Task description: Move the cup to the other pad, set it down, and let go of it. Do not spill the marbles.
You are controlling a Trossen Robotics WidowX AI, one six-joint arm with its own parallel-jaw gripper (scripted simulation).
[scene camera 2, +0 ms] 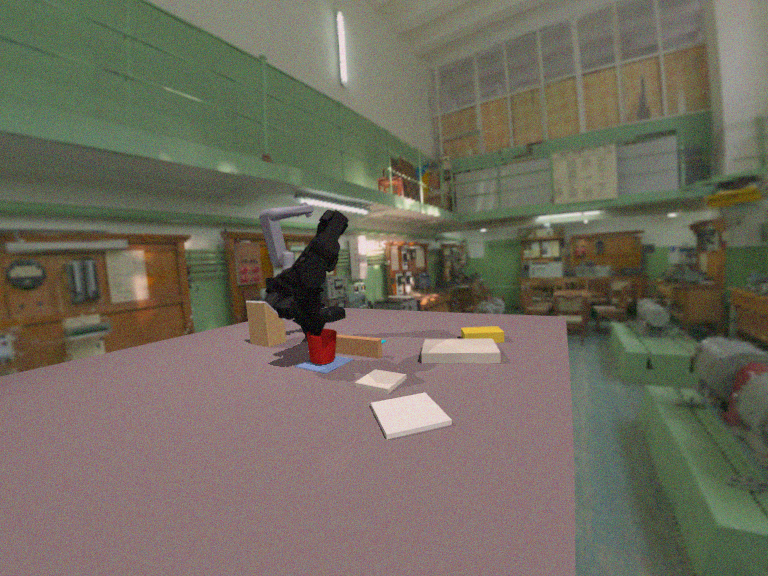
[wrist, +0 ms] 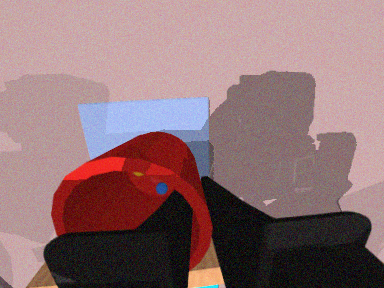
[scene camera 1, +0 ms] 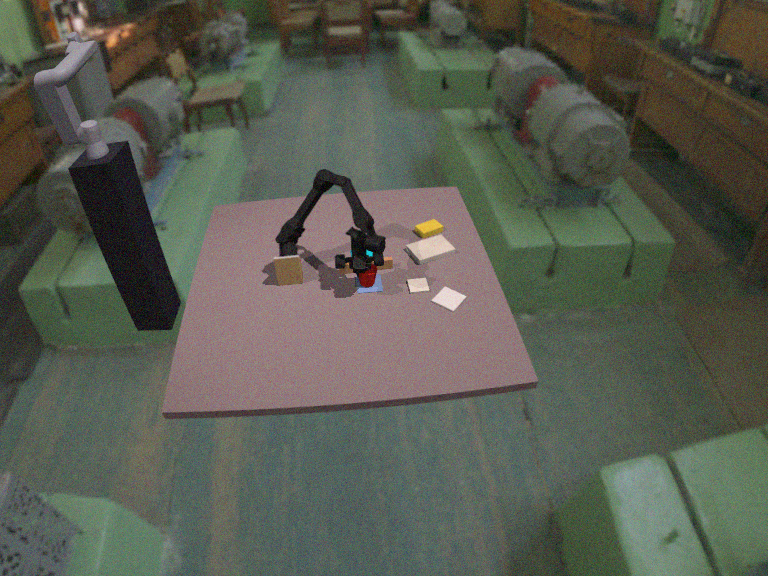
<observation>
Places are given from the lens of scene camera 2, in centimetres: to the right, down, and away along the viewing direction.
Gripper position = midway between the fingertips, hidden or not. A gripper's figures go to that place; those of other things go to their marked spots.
my gripper (scene camera 2: 313, 345): -18, 15, 74
red cup (scene camera 2: 321, 349): -15, 15, 69
cream slab (scene camera 2: 463, 350): 19, 15, 68
white pad (scene camera 2: 401, 416): 3, 20, 44
The marked spots on the cream slab and the white pad are 29 cm apart.
</observation>
